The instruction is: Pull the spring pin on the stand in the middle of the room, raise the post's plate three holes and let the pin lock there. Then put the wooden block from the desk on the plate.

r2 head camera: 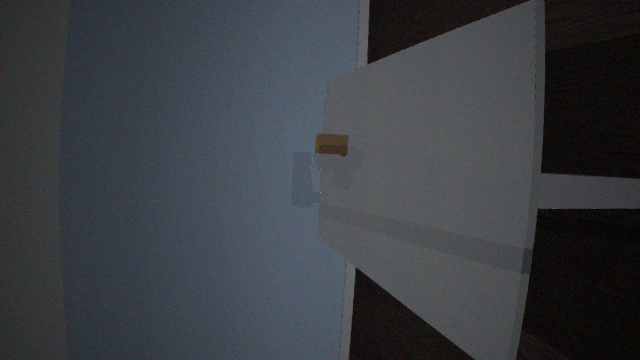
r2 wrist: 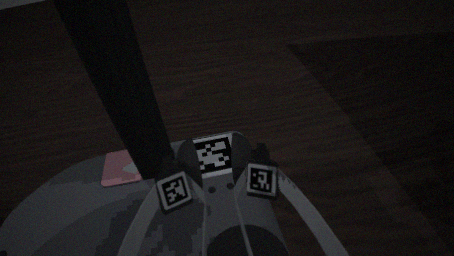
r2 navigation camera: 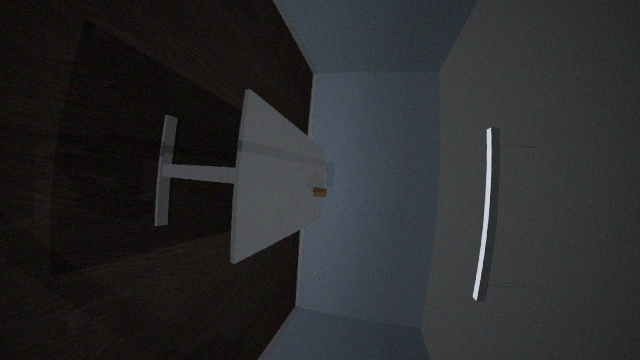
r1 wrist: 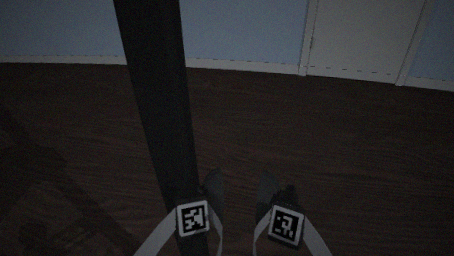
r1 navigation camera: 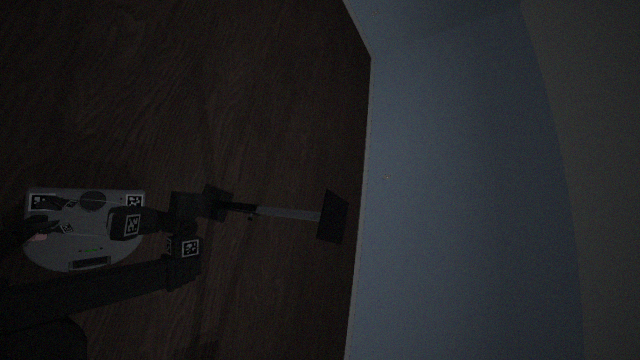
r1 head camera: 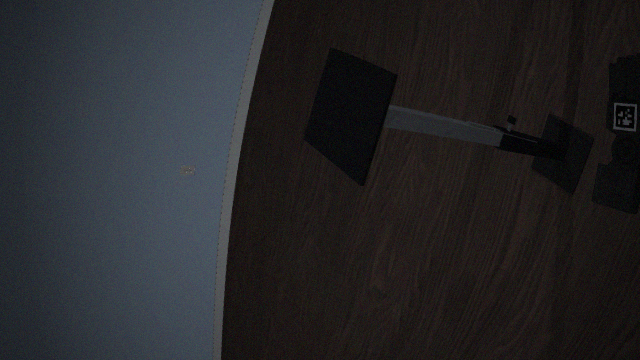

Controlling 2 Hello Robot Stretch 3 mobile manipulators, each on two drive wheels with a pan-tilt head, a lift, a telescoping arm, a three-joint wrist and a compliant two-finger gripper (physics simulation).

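Observation:
The stand's black plate (r1 head camera: pixel 350 115) (r1 navigation camera: pixel 332 217) tops a grey post (r1 head camera: pixel 440 125) (r1 navigation camera: pixel 287 214) rising from a dark sleeve. The spring pin's small dark knob (r1 head camera: pixel 511 120) (r1 navigation camera: pixel 250 218) sticks out at the sleeve's side; whether it sits in a hole cannot be told. The wooden block (r2 head camera: pixel 332 144) (r2 navigation camera: pixel 319 192) rests near the far edge of the white desk (r2 head camera: pixel 440 125) (r2 navigation camera: pixel 275 200). My r1 gripper (r1 wrist: pixel 241 187) is open and empty, folded back above r1's own base, away from the pin. My r2 gripper (r2 wrist: pixel 215 152) is open and empty above r2's base, away from the block.
The stand's square foot (r1 head camera: pixel 577 170) is near r1's wrist (r1 head camera: pixel 625 117). r1's base (r1 navigation camera: pixel 115 250) and arm (r1 navigation camera: pixel 100 285) are at the left of its navigation view. The desk's leg (r2 navigation camera: pixel 200 173) and foot bar (r2 navigation camera: pixel 162 200) stand below its top. A door (r1 wrist: pixel 365 40) is in the wall.

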